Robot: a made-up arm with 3 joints.
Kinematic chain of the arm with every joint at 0, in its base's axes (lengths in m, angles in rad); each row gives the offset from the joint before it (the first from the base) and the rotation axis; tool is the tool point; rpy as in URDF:
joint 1: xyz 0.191 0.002 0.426 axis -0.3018 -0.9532 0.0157
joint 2: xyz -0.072 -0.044 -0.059 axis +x
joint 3: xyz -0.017 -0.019 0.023 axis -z
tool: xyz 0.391 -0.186 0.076 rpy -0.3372 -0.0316 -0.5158
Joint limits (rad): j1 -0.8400..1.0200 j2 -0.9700..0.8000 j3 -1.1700..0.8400
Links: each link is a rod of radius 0.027 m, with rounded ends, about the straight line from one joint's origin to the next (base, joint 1, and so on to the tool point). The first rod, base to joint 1, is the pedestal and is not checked.
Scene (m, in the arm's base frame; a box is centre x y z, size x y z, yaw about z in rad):
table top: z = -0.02
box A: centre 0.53 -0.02 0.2 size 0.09 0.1 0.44 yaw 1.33
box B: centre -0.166 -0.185 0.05 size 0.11 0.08 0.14 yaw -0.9
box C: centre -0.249 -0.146 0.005 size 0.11 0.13 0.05 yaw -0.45
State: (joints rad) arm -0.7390 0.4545 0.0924
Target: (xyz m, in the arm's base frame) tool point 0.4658 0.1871 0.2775
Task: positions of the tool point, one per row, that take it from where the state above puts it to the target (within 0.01 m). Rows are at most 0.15 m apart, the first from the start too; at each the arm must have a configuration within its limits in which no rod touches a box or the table.
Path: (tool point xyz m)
1: 0.4275 -0.2525 0.2148
2: 0.4900 -0.2267 0.3172
3: 0.5196 -0.1850 0.4206
4: 0.5305 -0.0806 0.4922
5: 0.5223 0.0217 0.5136
6: 0.5139 0.1006 0.4879
7: 0.5060 0.1484 0.3820
8: 0.4658 0.1871 0.2775

